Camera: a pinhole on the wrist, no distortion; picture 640 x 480 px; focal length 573.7 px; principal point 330.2 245.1 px. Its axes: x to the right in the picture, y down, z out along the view. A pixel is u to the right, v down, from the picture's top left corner.
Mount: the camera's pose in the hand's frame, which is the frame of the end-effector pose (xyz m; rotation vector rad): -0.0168 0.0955 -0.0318 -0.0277 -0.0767 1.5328
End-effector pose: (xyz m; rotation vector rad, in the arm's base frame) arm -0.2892 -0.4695 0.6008 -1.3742 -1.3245 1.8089
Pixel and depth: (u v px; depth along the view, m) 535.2 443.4 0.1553
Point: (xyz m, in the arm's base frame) -0.3493 -0.6413 0.5019
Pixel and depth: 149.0 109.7 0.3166
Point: -0.5663 -0.5478 0.6060
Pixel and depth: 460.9 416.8 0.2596
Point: -0.4323 -0.7077 0.5152
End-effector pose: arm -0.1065 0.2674 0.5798 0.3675 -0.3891 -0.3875
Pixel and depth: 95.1 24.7 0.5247
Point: -0.2415 -0.0500 0.9911
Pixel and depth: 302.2 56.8 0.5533
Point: -0.2141 0.1094 1.0931
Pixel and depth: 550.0 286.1 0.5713
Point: -0.3281 0.4169 1.1451
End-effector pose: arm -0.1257 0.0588 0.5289 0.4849 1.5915 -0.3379
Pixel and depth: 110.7 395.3 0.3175
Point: 0.1010 -0.1180 0.6287
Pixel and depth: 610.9 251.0 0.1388
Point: 0.0488 0.1400 0.5566
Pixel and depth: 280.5 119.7 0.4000
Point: 0.2175 -0.0810 0.4598
